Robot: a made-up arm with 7 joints. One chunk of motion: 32 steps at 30 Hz.
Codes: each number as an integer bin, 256 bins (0 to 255) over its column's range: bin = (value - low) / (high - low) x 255, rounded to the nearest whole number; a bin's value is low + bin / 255 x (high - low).
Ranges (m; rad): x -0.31..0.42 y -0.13..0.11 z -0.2..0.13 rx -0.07..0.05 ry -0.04..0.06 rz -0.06..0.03
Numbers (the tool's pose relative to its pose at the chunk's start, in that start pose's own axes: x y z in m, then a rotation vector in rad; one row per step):
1: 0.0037 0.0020 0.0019 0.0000 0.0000 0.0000
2: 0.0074 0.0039 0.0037 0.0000 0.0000 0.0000
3: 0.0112 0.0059 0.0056 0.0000 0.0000 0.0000
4: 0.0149 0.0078 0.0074 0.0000 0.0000 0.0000
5: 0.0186 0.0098 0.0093 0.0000 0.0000 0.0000
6: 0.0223 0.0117 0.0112 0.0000 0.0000 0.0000
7: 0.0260 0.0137 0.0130 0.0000 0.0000 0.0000
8: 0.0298 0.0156 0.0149 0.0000 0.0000 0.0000
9: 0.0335 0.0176 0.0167 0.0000 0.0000 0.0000
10: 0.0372 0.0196 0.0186 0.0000 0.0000 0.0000
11: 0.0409 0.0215 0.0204 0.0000 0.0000 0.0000
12: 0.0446 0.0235 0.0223 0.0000 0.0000 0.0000
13: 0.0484 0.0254 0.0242 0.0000 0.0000 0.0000
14: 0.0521 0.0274 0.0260 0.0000 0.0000 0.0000
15: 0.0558 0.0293 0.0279 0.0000 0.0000 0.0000
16: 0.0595 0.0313 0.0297 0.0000 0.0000 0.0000
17: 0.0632 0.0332 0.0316 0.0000 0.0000 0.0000
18: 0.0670 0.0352 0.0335 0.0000 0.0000 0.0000
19: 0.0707 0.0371 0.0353 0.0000 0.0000 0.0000
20: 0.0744 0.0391 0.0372 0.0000 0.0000 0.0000
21: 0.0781 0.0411 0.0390 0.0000 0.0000 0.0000
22: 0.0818 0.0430 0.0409 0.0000 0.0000 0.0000
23: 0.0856 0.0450 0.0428 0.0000 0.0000 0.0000
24: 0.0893 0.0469 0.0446 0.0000 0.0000 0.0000
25: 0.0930 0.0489 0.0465 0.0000 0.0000 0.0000
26: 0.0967 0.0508 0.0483 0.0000 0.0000 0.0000
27: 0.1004 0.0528 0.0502 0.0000 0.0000 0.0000
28: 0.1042 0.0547 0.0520 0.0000 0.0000 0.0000
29: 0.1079 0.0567 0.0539 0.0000 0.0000 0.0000
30: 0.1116 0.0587 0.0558 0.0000 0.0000 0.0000
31: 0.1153 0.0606 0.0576 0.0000 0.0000 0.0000
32: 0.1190 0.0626 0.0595 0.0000 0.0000 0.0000
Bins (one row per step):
1: 110 140 156 149 102 170
2: 111 142 157 149 102 170
3: 112 144 159 149 102 170
4: 113 146 160 149 102 170
5: 115 149 162 149 102 170
6: 116 151 163 149 102 170
7: 117 153 165 149 102 170
8: 119 155 166 149 102 170
9: 120 157 167 149 102 170
10: 121 159 169 149 102 170
11: 123 161 170 149 102 170
12: 124 163 172 149 102 170
13: 125 165 173 149 102 170
14: 126 167 175 149 102 170
15: 128 169 176 149 102 170
16: 129 171 177 149 102 170
17: 130 173 179 149 102 170
18: 132 176 180 149 102 170
19: 133 178 182 149 102 170
20: 134 180 183 149 102 170
21: 136 182 185 149 102 170
22: 137 184 186 149 102 170
23: 138 186 188 149 102 170
24: 139 188 189 149 102 170
25: 141 190 190 149 102 170
26: 142 192 192 149 102 170
27: 143 194 193 149 102 170
28: 145 196 195 149 102 170
29: 146 198 196 149 102 170
30: 147 200 198 149 102 170
31: 149 203 199 149 102 170
32: 150 205 201 149 102 170

